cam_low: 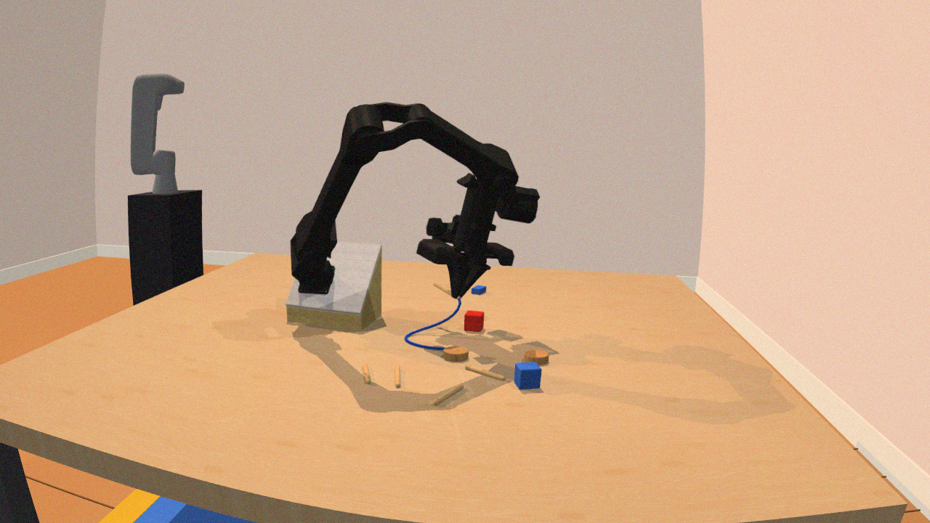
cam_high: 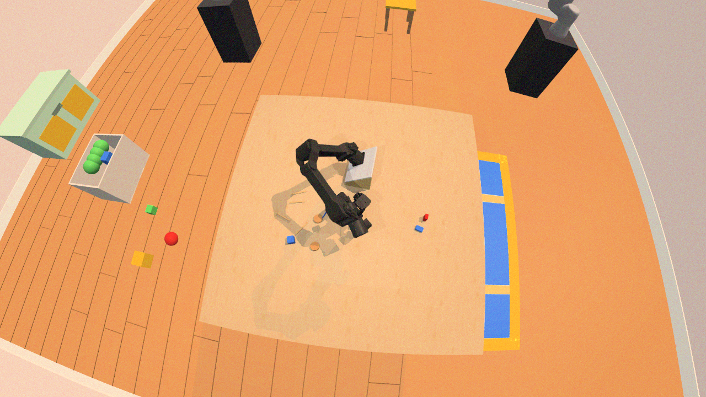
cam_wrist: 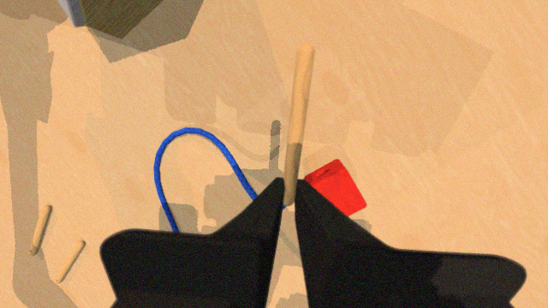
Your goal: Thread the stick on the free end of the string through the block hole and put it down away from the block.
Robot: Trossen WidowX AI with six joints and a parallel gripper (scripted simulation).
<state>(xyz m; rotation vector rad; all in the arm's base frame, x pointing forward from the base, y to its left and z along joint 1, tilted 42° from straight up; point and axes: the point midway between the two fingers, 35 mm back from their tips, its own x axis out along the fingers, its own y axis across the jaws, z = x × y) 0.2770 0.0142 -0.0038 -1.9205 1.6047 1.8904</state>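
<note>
Right now the red cube is 30 mm ahead of my gripper tip, 10 mm to the left of it and 40 mm below it. The rest, counted from my gripper tip: blue cube 150 mm ahead, 260 mm to the right, 40 mm below; thin wooden stick 10 mm behind, 10 mm to the left; small blue piece 310 mm to the left, 50 mm below.
</note>
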